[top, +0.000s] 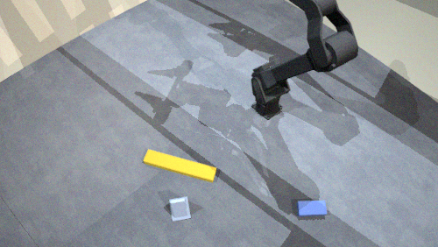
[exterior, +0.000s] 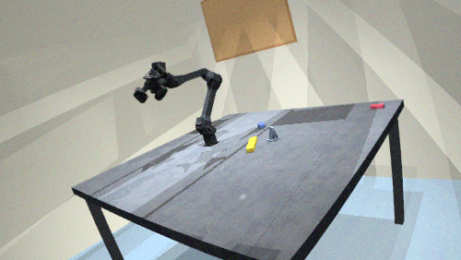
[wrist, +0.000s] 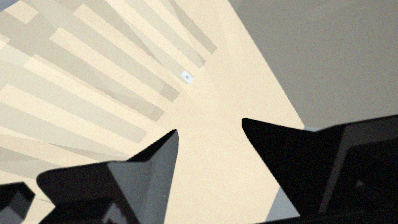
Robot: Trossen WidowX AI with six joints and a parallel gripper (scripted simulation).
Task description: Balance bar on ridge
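The yellow bar is 24 cm ahead of my gripper tip, 33 cm to the left of it and 40 cm below it. Also, from my gripper tip: red block 69 cm ahead, 85 cm to the left, 40 cm below; then grey ridge 31 cm ahead, 41 cm to the left, 37 cm below; then blue block 9 cm ahead, 62 cm to the left, 40 cm below.
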